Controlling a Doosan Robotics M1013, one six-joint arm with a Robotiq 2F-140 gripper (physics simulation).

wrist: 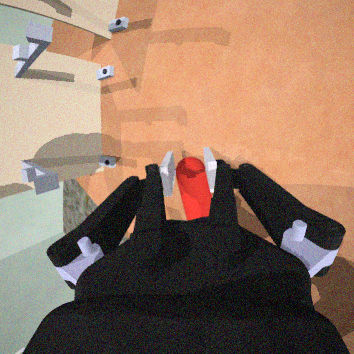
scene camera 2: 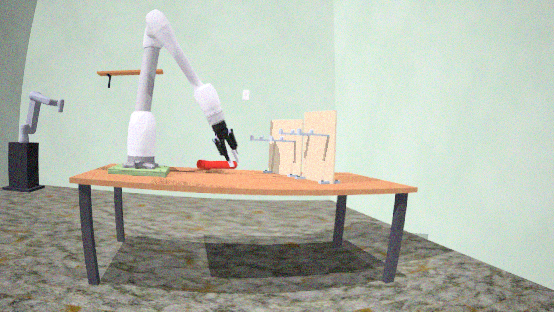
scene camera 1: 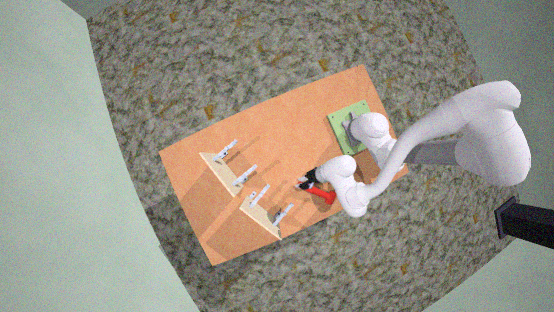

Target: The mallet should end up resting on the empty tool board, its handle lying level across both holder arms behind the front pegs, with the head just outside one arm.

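Places are measured from the arm's base along level axes (x ahead, y left, z up), in metres.
Where they show: gripper, fingertip midpoint: [wrist: 188, 159] [scene camera 2: 235, 164] [scene camera 1: 298, 183]; arm's base at its link origin: [scene camera 2: 140, 166] [scene camera 1: 357, 130].
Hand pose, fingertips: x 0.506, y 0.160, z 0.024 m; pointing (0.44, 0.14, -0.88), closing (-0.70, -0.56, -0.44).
Note:
Each offset is from my fingertips to the centre of the thing. Level surfaces: height alone.
My gripper [scene camera 1: 303, 184] [scene camera 2: 233, 160] [wrist: 188, 159] is shut on one end of the red mallet {dx -0.088, dy +0.098, dz -0.013 m} [scene camera 1: 320, 192] [scene camera 2: 215, 164] [wrist: 196, 199]. The mallet is held nearly level a little above the table, its thicker far end pointing away from the boards towards the arm's side. Its head is hidden by the gripper body in the wrist view. Two upright pale boards stand apart from the mallet: the upper board {dx +0.311, dy -0.250, dz +0.114 m} [scene camera 1: 223, 171] [scene camera 2: 320, 162] [wrist: 90, 17] and the lower board {dx +0.221, dy +0.044, dz +0.097 m} [scene camera 1: 257, 215] [scene camera 2: 284, 159] [wrist: 60, 107]. Each has two grey holder arms with small pegs. I see no tool on either.
The boards stand on the orange table {dz -0.051 m} [scene camera 1: 290, 120] [scene camera 2: 370, 185] [wrist: 280, 90], with grey feet at their bases. The arm stands on a green base plate [scene camera 1: 336, 120] [scene camera 2: 140, 172]. A wall shelf [scene camera 2: 125, 72] and a smaller grey arm on a black pedestal [scene camera 2: 23, 165] are farther back.

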